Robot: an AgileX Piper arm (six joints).
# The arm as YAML. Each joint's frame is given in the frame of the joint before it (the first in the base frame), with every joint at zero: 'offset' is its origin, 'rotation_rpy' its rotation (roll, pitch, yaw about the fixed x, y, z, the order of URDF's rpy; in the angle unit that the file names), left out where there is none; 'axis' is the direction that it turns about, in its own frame. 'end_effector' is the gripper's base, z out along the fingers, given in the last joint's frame.
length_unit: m
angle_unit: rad
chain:
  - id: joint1
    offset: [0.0, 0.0, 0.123]
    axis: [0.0, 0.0, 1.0]
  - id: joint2
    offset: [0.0, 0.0, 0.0]
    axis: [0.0, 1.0, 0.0]
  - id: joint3
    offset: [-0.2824, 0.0, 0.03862]
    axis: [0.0, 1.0, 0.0]
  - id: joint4
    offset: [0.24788, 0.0, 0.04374]
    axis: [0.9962, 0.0, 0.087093]
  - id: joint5
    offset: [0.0, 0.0, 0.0]
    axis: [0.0, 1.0, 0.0]
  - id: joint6
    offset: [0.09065, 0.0, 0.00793]
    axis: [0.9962, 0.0, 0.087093]
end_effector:
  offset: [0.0, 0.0, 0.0]
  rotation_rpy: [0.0, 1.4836, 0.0]
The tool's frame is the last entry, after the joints.
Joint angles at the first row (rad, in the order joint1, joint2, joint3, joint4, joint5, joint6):
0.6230, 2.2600, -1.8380, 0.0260, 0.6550, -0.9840
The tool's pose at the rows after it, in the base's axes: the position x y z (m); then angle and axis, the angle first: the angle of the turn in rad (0 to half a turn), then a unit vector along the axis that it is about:
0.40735 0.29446 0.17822 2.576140 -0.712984 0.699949 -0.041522
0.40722 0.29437 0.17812 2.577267 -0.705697 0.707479 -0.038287
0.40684 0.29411 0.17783 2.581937 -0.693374 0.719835 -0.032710
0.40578 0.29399 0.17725 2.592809 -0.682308 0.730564 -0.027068
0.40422 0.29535 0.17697 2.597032 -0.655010 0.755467 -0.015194
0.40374 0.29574 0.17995 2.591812 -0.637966 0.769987 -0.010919
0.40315 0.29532 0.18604 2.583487 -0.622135 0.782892 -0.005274
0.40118 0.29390 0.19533 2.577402 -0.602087 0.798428 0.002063
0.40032 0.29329 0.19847 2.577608 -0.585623 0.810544 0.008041
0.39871 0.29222 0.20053 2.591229 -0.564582 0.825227 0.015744
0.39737 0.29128 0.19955 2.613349 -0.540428 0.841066 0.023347
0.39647 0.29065 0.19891 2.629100 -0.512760 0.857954 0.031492
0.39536 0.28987 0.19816 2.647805 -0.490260 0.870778 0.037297
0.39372 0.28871 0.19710 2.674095 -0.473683 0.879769 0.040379
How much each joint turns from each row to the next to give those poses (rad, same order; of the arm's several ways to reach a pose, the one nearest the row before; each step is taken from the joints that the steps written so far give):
0.0000, 0.0000, 0.0000, 0.0000, 0.0100, 0.0020
0.0000, 0.0000, 0.0000, 0.0000, 0.0020, 0.0210
0.0000, 0.0000, 0.0000, 0.0000, 0.0060, 0.0350
0.0010, 0.0000, 0.0000, 0.0000, 0.0120, 0.0320
0.0040, 0.0000, 0.0000, 0.0000, 0.0060, 0.0780
0.0020, -0.0050, -0.0020, -0.0070, 0.0020, 0.0510
0.0000, -0.0110, -0.0030, 0.0000, 0.0060, 0.0410
0.0000, -0.0200, 0.0000, 0.0000, 0.0140, 0.0510
0.0000, -0.0070, 0.0000, 0.0000, 0.0070, 0.0410
0.0000, -0.0060, 0.0000, 0.0010, 0.0190, 0.0510
0.0000, 0.0000, 0.0000, 0.0000, 0.0210, 0.0580
0.0000, 0.0000, 0.0000, 0.0000, 0.0140, 0.0650
0.0000, 0.0000, 0.0000, 0.0000, 0.0170, 0.0520
0.0000, 0.0000, 0.0000, 0.0000, 0.0250, 0.0380

